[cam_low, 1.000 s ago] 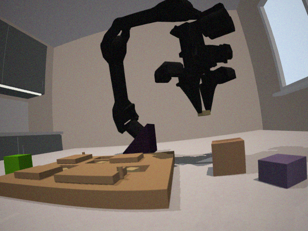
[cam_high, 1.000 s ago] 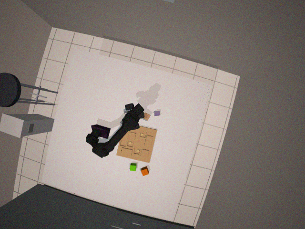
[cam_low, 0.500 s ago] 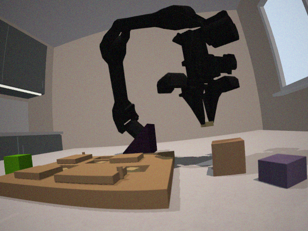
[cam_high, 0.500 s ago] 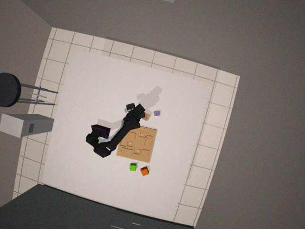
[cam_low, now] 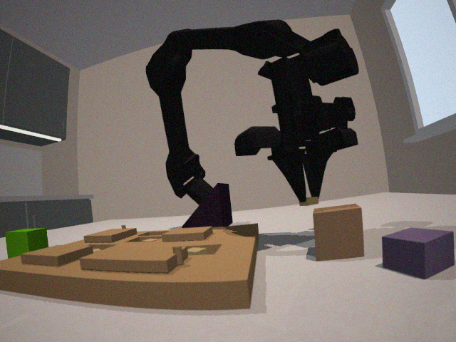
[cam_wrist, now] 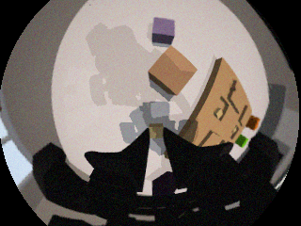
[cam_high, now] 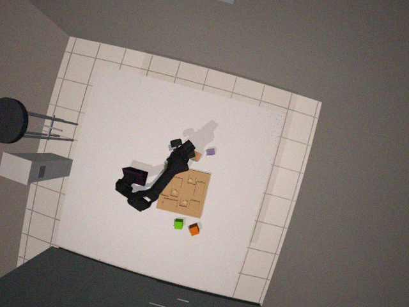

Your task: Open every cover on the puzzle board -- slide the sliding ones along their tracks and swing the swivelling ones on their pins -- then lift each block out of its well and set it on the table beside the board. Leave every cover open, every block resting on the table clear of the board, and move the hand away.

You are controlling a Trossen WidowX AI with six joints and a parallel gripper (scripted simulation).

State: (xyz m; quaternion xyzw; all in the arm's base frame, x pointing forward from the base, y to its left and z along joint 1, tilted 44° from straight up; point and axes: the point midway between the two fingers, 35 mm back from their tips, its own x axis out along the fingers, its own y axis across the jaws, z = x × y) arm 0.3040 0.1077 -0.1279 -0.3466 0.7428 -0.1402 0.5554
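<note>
Now: the tan puzzle board 250 mm to the right of my gripper tip, 40 mm below it and 30 mm ahead of it. From my gripper tip the other things lie so: brown block (90 mm ahead, 30 mm below); green block (450 mm to the right, 30 mm below, 30 mm ahead); purple block (180 mm ahead, 40 mm to the left, 40 mm below).
</note>
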